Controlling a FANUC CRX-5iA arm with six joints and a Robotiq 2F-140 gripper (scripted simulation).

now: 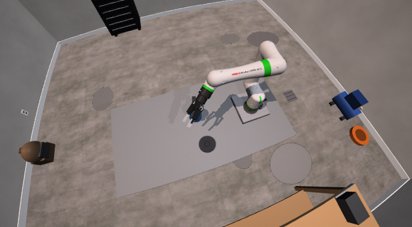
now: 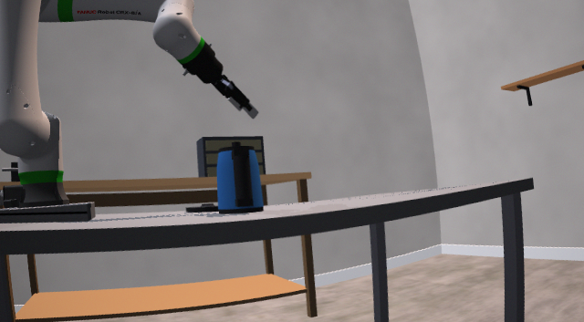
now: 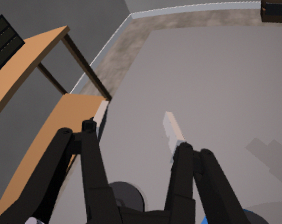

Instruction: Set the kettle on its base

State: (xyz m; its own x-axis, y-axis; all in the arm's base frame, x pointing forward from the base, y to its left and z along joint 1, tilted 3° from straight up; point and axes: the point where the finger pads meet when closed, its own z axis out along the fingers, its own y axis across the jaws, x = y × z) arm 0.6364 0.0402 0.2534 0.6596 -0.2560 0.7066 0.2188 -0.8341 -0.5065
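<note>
My gripper is now 230 mm above the blue kettle, 180 mm to the left of it and 90 mm past it. From my hand the other things lie so: round black base: 310 mm below, 150 mm to the left, 100 mm behind.
</note>
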